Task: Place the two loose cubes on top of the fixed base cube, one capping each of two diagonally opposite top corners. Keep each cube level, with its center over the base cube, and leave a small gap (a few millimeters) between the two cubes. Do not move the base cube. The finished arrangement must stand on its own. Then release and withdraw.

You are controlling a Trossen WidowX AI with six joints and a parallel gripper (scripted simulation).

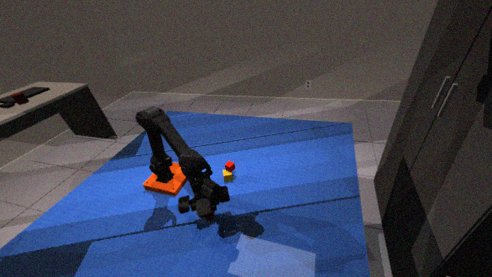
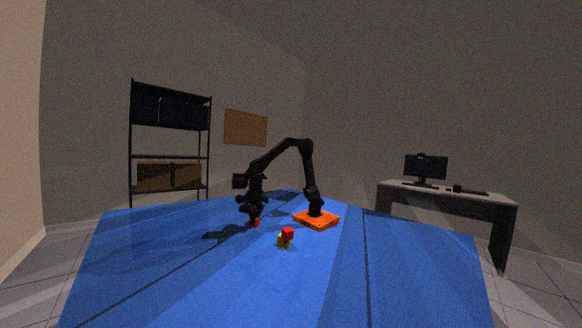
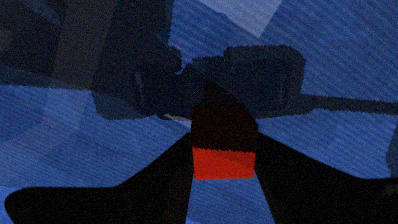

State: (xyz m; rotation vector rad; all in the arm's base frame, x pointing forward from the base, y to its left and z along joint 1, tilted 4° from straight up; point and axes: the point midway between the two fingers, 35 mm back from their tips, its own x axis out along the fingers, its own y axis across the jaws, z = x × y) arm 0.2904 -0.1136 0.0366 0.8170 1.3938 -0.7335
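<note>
Right now the yellow cube is 20 cm to the left of my gripper tip.
</note>
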